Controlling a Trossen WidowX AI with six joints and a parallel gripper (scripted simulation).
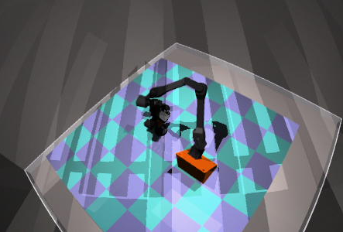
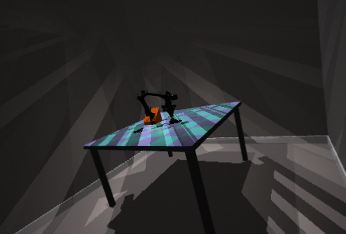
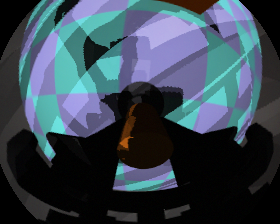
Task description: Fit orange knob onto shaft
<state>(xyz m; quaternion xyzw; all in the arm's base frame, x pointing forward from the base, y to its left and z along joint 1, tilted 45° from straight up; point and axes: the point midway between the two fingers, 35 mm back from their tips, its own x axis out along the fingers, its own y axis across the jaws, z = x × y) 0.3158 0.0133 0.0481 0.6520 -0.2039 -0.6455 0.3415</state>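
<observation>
The dark round pedestal is 40 mm below my gripper tip. The rest, counted from my gripper tip: orange knob: 30 mm above.
</observation>
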